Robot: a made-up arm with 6 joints. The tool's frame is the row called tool.
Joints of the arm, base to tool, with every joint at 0 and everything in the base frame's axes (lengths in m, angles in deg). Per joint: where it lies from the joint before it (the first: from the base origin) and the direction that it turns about. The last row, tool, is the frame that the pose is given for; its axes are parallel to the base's.
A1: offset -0.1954 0.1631 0.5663 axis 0 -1 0
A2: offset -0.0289 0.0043 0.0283 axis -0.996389 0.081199 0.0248
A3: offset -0.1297 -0.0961 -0.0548 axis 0 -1 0
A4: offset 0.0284 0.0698 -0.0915 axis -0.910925 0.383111 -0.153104
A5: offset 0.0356 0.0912 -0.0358 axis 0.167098 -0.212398 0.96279
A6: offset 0.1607 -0.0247 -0.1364 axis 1 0 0
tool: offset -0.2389 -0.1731 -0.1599
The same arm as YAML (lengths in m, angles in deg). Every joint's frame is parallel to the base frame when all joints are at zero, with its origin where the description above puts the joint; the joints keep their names.
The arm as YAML. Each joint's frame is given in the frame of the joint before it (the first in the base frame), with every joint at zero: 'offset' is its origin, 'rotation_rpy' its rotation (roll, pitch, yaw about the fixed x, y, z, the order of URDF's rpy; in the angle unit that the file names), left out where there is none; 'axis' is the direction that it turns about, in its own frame. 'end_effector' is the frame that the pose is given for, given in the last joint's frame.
length_unit: m
angle_unit: deg
chain:
  - id: A1
    offset: [-0.1954, 0.1631, 0.5663]
    axis: [0.0, -1.0, 0.0]
  - id: A2
    offset: [-0.0289, 0.0043, 0.0283]
    axis: [-0.996389, 0.081199, 0.0248]
  - id: A3
    offset: [-0.1297, -0.0961, -0.0548]
    axis: [0.0, -1.0, 0.0]
  - id: A4
    offset: [0.0284, 0.0698, -0.0915]
    axis: [-0.910925, 0.383111, -0.153104]
  - id: A5
    offset: [0.0356, 0.0912, -0.0358]
    axis: [0.167098, -0.212398, 0.96279]
  - id: A6
    offset: [0.1607, -0.0247, -0.1364]
    axis: [1.0, 0.0, 0.0]
end_effector:
  offset: [-0.2389, -0.1731, -0.1599]

